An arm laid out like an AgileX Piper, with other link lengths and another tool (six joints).
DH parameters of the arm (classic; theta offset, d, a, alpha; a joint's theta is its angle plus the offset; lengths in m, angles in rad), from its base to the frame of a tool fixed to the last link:
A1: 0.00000 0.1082 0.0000 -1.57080
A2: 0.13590 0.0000 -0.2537 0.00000
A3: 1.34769 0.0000 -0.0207 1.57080
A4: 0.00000 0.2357 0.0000 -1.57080
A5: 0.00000 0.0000 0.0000 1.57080
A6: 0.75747 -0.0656 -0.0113 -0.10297
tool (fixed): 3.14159 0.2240 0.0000 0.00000
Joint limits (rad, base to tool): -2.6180..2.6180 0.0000..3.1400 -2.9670..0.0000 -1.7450..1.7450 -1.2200..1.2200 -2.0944..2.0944
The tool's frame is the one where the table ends.
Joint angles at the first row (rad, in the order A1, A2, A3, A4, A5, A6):
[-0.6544, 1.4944, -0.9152, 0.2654, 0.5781, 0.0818]
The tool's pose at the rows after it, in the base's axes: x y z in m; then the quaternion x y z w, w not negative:
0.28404 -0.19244 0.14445 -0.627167 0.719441 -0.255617 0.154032
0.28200 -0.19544 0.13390 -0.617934 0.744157 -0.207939 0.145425
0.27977 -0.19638 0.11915 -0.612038 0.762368 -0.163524 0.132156
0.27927 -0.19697 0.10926 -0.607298 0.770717 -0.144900 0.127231
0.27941 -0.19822 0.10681 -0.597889 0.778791 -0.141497 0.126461
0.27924 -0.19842 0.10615 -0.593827 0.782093 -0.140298 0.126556
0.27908 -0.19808 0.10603 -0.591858 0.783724 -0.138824 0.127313
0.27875 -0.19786 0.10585 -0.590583 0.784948 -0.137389 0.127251
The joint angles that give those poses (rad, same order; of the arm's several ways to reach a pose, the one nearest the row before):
[-0.6673, 1.5480, -0.9818, 0.2623, 0.6248, 0.1115]
[-0.6752, 1.5995, -1.0344, 0.2294, 0.7228, 0.1811]
[-0.6752, 1.6547, -1.0682, 0.1985, 0.7923, 0.2362]
[-0.6752, 1.6868, -1.0756, 0.1923, 0.8057, 0.2565]
[-0.6752, 1.6965, -1.0791, 0.1899, 0.8053, 0.2823]
[-0.6752, 1.6983, -1.0791, 0.1899, 0.8053, 0.2927]
[-0.6752, 1.6983, -1.0791, 0.1920, 0.8077, 0.2966]
[-0.6752, 1.6983, -1.0791, 0.1920, 0.8104, 0.3003]

